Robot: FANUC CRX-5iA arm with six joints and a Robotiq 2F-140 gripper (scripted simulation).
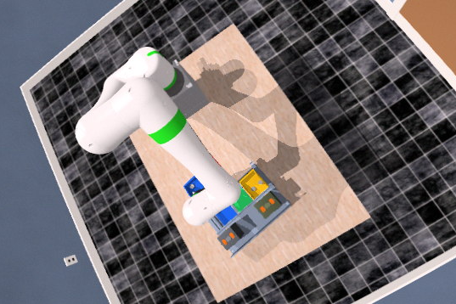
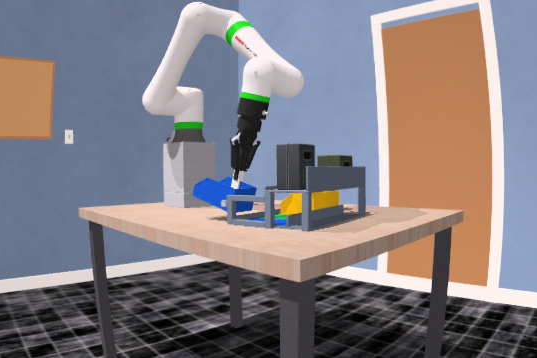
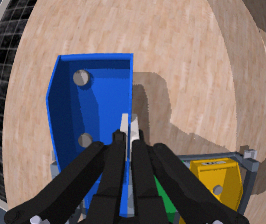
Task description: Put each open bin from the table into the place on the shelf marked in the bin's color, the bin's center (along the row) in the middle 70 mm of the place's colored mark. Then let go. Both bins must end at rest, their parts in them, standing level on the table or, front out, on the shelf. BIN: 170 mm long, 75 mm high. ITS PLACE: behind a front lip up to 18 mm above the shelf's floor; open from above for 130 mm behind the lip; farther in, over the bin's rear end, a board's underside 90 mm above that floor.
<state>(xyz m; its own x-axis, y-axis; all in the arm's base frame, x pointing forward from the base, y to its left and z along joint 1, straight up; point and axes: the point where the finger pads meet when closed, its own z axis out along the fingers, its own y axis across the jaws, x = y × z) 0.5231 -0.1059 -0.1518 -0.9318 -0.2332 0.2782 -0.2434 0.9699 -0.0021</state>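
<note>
Right now my hand is 50 mm to the left of the blue bin and 40 mm above it. Round my hand: yellow bin: 210 mm to the left, 110 mm ahead, 80 mm below; then dark box: 260 mm ahead, 40 mm above, 10 mm to the left.
</note>
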